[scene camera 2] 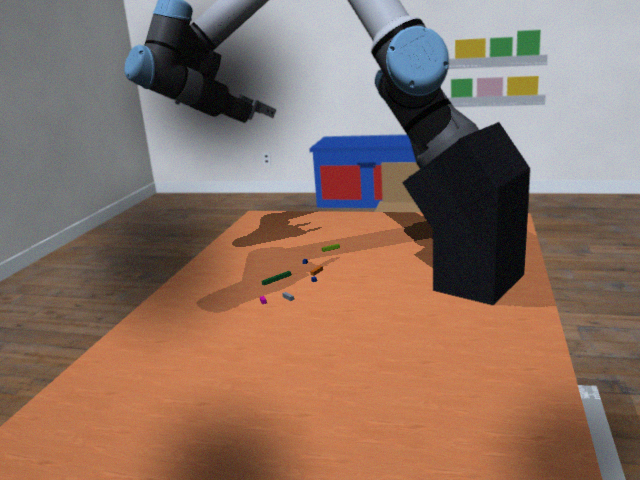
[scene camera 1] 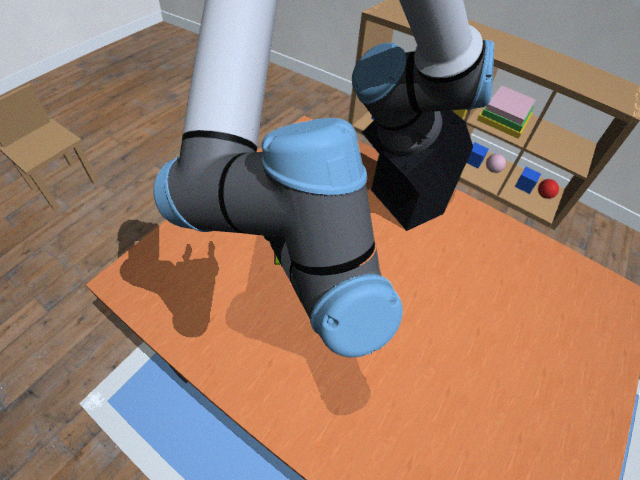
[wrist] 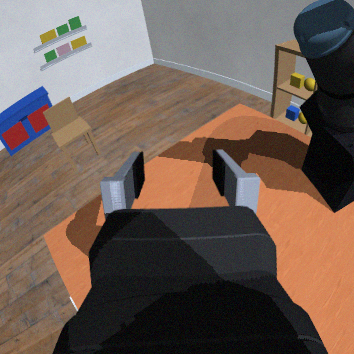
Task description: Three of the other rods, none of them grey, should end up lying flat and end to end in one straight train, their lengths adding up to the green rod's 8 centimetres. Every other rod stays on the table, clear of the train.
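Pixels of known places: gripper, fingertip midpoint: (scene camera 2: 267, 111) (wrist: 177, 164); arm's base at its link origin: (scene camera 2: 450, 151) (scene camera 1: 410, 126) (wrist: 348, 102).
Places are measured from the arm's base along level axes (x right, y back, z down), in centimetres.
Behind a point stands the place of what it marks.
Observation:
In scene camera 2 the rods lie flat and apart: the long green rod (scene camera 2: 276, 277) @(x 1.9, y -41.4, z 28.8 cm), a lime rod (scene camera 2: 330, 248) @(x 20.1, y -28.9, z 29.1 cm) (scene camera 1: 277, 260) @(x 20.0, y -30.5, z 28.6 cm) farther back, an orange rod (scene camera 2: 316, 270) @(x 5.1, y -31.9, z 28.8 cm) right of the green one, one small blue rod (scene camera 2: 305, 261) @(x 11.4, y -35.1, z 28.9 cm) behind and another small blue rod (scene camera 2: 313, 279) @(x 0.0, y -32.3, z 28.9 cm) in front of the orange one, a grey rod (scene camera 2: 288, 296) @(x -8.8, y -37.4, z 28.8 cm) and a magenta rod (scene camera 2: 263, 299) @(x -10.2, y -42.9, z 28.6 cm) nearer the camera. My gripper (scene camera 2: 265, 109) @(x 13.1, y -41.1, z -9.6 cm) (wrist: 177, 164) @(x 13.1, y -41.1, z -9.6 cm) is open and empty, high above the table and tilted sideways. In scene camera 1 the arm hides the gripper and the rods except a sliver of lime.
The orange table (scene camera 1: 491, 335) @(x -35.9, y -26.8, z 29.7 cm) (scene camera 2: 320, 372) @(x -38.1, y -28.8, z 29.6 cm) (wrist: 315, 240) @(x -4.8, y -16.0, z 29.6 cm) carries the black arm pedestal (scene camera 1: 423, 180) @(x -7.2, y -5.4, z 9.7 cm) (scene camera 2: 475, 222) @(x -13.2, y 2.9, z 11.9 cm) (wrist: 332, 160) @(x -0.8, y -0.2, z 16.9 cm) at one side. Beyond the table stand a wooden shelf unit (scene camera 1: 563, 59) and a chair (scene camera 1: 41, 142) (wrist: 70, 127).

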